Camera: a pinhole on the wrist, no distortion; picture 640 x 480 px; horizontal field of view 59.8 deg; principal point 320.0 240.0 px. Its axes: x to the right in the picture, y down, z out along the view. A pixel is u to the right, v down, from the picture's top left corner.
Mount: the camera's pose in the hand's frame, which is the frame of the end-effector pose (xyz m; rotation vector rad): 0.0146 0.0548 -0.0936 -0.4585 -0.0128 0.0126
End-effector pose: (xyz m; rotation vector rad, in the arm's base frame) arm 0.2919 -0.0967 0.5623 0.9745 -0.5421 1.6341
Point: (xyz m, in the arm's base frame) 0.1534 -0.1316 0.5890
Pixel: 309 424
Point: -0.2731 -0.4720 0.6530
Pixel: outside the picture
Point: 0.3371 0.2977 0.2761
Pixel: behind the camera
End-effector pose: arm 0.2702 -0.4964 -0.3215 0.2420 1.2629 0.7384
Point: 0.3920 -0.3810 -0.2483
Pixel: 360 34
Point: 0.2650 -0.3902 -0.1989
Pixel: 191 296
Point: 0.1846 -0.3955 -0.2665
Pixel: outside the picture
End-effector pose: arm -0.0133 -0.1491 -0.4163 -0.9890 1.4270 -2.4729
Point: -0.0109 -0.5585 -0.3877
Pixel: 542 175
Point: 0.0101 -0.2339 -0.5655
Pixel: 80 401
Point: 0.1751 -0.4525 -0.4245
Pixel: 271 84
